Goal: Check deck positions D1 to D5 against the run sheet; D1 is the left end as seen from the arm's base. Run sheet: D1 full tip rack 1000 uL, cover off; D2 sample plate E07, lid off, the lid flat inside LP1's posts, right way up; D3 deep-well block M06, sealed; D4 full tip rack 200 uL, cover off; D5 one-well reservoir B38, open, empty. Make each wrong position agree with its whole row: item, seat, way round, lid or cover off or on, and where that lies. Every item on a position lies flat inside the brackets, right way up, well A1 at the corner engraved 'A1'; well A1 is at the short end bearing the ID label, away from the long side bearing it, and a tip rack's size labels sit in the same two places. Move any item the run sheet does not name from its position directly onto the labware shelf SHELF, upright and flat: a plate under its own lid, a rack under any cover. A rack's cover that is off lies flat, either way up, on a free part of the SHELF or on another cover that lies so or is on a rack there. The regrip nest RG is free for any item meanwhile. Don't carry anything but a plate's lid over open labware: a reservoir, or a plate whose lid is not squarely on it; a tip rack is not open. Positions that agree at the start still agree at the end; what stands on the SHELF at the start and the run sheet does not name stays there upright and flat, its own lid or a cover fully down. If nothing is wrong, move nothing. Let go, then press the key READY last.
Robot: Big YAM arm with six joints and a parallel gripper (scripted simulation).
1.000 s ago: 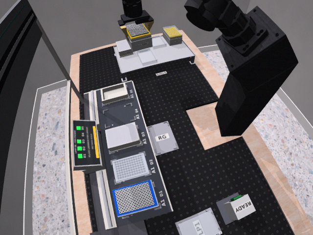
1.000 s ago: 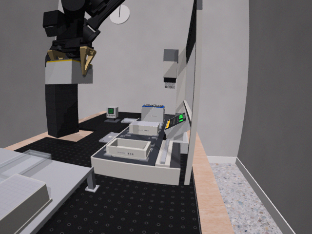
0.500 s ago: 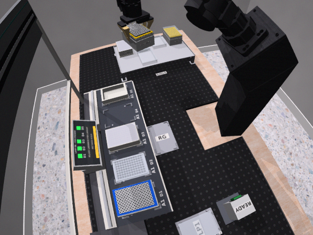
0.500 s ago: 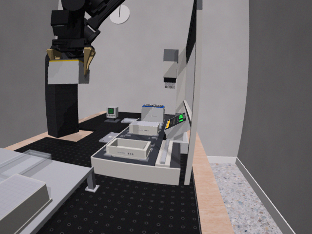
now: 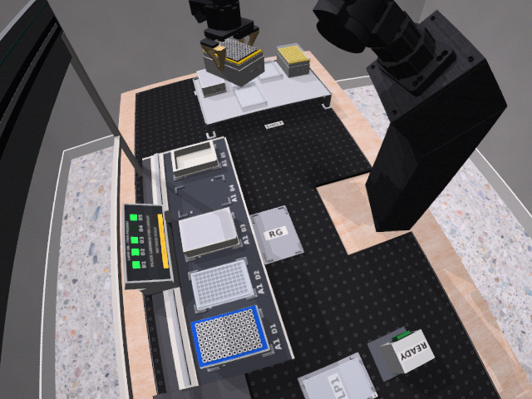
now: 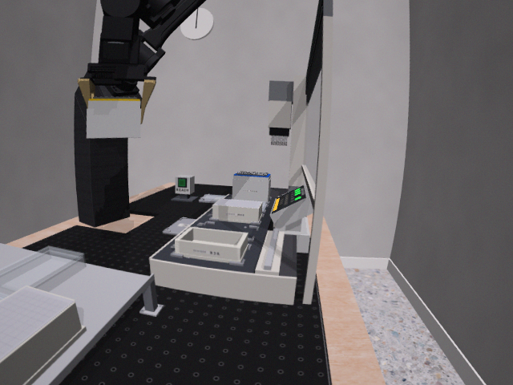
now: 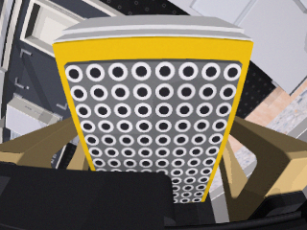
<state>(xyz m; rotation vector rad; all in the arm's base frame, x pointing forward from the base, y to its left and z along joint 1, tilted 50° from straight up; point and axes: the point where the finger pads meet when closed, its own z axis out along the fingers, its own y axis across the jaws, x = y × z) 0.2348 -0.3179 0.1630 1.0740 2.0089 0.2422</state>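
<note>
Now: hand 1 cm below the yellow-rimmed tip rack and 1 cm past it. Also, from my hand: one-well reservoir (24 cm below, 17 cm ahead, 5 cm to the left); then regrip nest (34 cm to the left, 30 cm below, 4 cm ahead); then shelf (25 cm below, 20 cm to the right, 14 cm behind).
</note>
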